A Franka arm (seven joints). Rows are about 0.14 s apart.
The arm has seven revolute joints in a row. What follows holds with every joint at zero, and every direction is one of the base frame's.
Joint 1 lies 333 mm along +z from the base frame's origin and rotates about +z.
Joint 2 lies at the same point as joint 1 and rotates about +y.
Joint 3 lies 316 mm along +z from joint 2 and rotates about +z.
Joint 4 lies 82.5 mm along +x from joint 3 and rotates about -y.
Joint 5 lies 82.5 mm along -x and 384 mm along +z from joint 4 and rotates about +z.
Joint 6 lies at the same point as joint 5 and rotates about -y.
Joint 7 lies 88 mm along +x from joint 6 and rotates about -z.
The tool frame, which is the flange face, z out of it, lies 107 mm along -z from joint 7; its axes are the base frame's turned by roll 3.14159, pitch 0 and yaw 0 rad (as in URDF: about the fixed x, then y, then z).
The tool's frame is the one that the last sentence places.
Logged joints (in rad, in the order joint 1, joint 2, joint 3, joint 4, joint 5, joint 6, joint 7), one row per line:
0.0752 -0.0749 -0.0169 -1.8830 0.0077 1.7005 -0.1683
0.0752 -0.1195 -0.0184 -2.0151 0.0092 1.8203 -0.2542
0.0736 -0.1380 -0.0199 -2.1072 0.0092 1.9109 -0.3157
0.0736 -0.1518 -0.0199 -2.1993 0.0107 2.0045 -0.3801
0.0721 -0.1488 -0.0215 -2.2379 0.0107 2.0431 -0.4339
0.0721 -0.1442 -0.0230 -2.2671 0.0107 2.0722 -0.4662
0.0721 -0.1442 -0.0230 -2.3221 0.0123 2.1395 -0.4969
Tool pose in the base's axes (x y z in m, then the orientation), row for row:
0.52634 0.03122 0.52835 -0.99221 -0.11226 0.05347 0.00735
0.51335 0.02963 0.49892 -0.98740 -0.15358 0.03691 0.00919
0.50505 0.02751 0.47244 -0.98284 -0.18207 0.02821 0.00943
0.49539 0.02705 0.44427 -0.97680 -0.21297 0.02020 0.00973
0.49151 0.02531 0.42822 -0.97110 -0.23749 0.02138 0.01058
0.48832 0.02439 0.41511 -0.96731 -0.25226 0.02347 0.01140
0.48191 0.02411 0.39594 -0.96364 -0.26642 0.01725 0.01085
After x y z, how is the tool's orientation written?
As a quaternion, x y z w.
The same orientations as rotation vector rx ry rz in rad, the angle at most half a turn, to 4 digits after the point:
-3.1026 -0.3510 0.1672
-3.0840 -0.4797 0.1153
-3.0693 -0.5686 0.0881
-3.0498 -0.6650 0.0631
-3.0304 -0.7411 0.0667
-3.0170 -0.7868 0.0732
-3.0066 -0.8313 0.0538

